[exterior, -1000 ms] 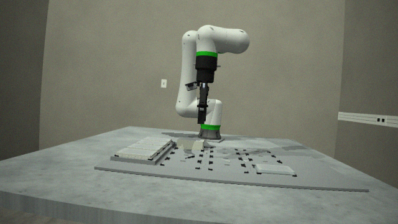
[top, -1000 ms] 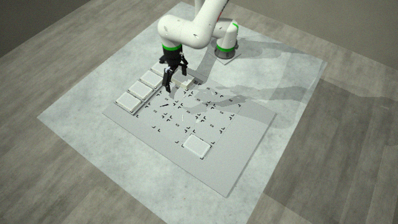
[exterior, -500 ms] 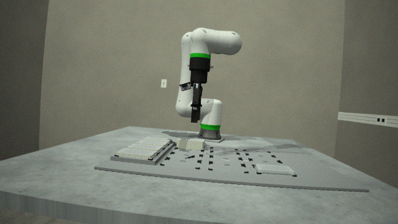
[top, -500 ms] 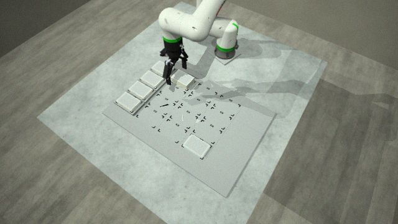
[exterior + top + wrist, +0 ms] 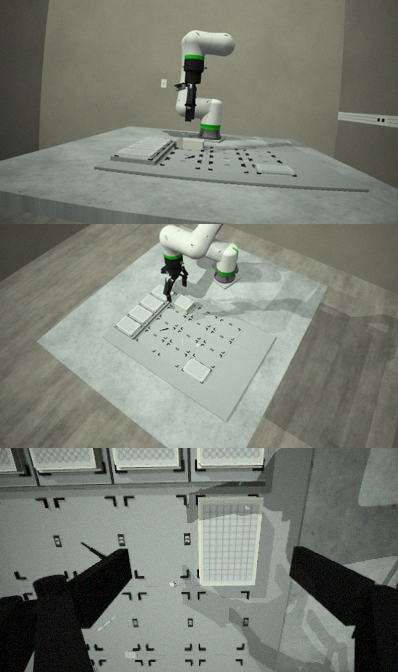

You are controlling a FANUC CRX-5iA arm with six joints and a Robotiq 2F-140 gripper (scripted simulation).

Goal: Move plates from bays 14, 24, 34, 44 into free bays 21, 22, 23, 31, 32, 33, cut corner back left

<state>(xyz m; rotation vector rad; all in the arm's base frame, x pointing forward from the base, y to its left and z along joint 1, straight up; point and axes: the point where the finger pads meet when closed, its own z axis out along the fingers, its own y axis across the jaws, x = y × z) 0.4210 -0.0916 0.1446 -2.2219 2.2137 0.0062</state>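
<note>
The sealed deep-well block lies 30 mm behind my hand, 10 mm to the left of it and 120 mm below it. Also, from my hand: plate: 290 mm ahead, 340 mm to the left, 140 mm below; then white tip: 190 mm ahead, 170 mm to the left, 140 mm below; then thin black stick: 180 mm ahead, 30 mm to the left, 140 mm below.
</note>
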